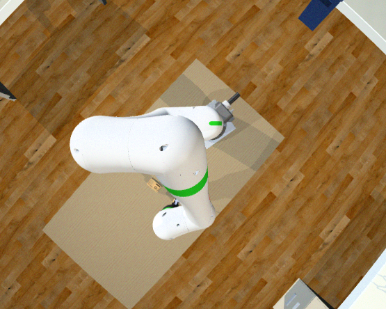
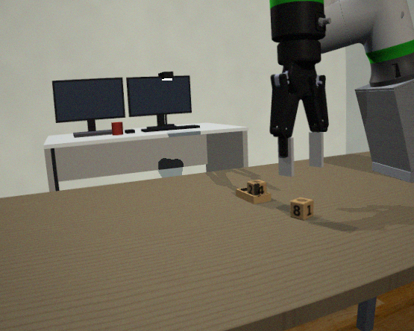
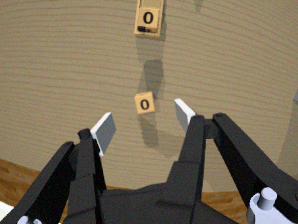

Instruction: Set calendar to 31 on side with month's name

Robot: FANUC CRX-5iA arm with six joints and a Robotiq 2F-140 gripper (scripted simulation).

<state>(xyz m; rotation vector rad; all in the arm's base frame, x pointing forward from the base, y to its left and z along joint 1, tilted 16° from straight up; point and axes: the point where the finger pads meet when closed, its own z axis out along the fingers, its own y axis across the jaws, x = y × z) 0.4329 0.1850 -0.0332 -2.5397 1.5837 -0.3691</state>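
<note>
Right now the wooden number cube is 10 cm below my hand. Also, from my hand: small wooden tray 16 cm to the right, 10 cm below, 3 cm ahead.
</note>
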